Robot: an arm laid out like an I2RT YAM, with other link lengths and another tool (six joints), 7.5 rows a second.
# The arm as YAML. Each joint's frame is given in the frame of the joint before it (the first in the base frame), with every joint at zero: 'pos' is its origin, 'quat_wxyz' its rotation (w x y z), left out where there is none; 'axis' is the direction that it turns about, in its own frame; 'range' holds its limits. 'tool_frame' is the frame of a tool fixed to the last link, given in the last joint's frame.
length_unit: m
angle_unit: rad
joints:
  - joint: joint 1
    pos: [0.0, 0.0, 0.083]
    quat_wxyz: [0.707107, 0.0, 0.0, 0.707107]
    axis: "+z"
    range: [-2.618, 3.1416]
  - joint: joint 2
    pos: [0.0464, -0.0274, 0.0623]
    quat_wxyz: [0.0, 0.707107, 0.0, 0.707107]
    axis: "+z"
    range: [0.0, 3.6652]
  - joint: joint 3
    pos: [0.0, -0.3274, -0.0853]
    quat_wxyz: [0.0, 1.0, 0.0, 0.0]
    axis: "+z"
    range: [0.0, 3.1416]
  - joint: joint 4
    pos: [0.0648, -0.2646, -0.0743]
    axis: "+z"
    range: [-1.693, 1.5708]
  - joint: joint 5
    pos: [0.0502, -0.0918, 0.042]
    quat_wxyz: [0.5, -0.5, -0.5, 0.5]
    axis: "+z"
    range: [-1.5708, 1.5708]
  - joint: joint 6
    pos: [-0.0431, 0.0, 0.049]
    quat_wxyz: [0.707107, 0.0, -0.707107, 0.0]
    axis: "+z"
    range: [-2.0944, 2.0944]
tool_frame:
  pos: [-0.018, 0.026, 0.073]
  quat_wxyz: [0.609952, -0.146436, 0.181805, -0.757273]
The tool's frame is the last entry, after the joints.
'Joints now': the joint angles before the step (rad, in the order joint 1, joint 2, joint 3, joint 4, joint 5, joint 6). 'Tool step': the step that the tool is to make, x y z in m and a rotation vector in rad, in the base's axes. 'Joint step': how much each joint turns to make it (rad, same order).
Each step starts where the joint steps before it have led.
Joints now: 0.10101, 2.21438, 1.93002, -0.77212, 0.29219, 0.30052
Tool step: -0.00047, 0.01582, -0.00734, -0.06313, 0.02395, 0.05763
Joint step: 0.03067, 0.01633, 0.00894, -0.00675, 0.03928, -0.05534
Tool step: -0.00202, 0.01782, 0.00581, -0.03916, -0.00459, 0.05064
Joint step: 0.03229, -0.00582, 0.00693, -0.00137, 0.02558, -0.03734
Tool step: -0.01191, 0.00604, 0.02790, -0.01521, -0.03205, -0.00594
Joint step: 0.01913, -0.05795, -0.01045, -0.02302, 0.03030, 0.01228
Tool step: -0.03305, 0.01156, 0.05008, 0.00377, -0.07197, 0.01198
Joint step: 0.03474, -0.14475, -0.08234, 0.00322, 0.02121, 0.01457
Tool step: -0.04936, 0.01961, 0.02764, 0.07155, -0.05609, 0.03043
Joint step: 0.05076, -0.17598, -0.17763, 0.05298, -0.03338, 0.05329
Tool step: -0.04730, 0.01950, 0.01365, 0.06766, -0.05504, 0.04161
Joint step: 0.05958, -0.15728, -0.17653, 0.07492, -0.02639, 0.04753
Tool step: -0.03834, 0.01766, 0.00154, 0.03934, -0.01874, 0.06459
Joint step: 0.05665, -0.10923, -0.12657, 0.04374, -0.02801, 0.01489
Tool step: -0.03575, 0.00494, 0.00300, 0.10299, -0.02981, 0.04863
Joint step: 0.02310, -0.12295, -0.13725, 0.07023, -0.07800, 0.04083
